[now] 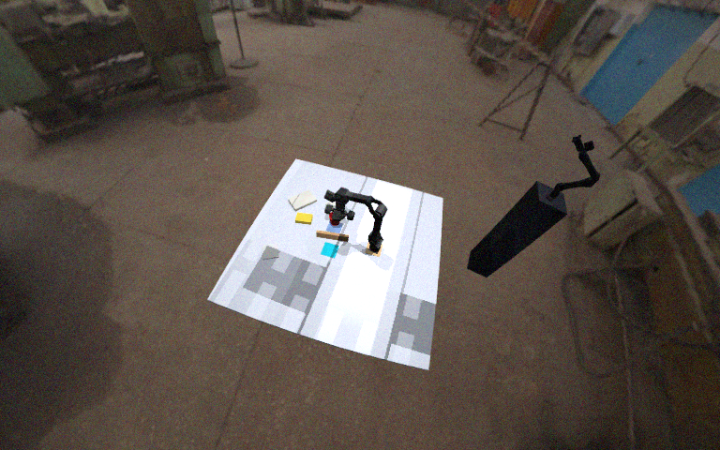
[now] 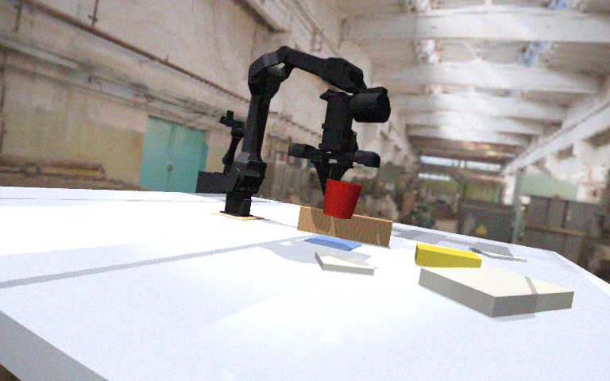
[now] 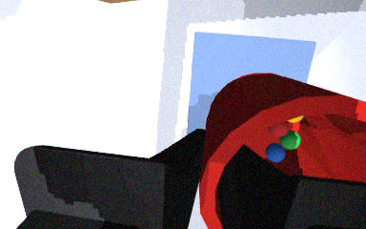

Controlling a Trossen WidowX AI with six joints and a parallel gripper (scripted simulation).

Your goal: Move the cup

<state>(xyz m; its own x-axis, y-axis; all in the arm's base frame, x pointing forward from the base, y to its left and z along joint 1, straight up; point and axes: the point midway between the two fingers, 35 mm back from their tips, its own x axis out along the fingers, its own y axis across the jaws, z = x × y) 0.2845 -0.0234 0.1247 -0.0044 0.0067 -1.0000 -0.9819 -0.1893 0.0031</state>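
My gripper tip is 4 cm short of the blue marble, 2 cm above it and 1 cm to the left of it. The rest, counted from my gripper tip: blue pad (10 cm below, 3 cm ahead); then green marble (5 cm ahead, 2 cm below); then red cup (3 cm ahead).
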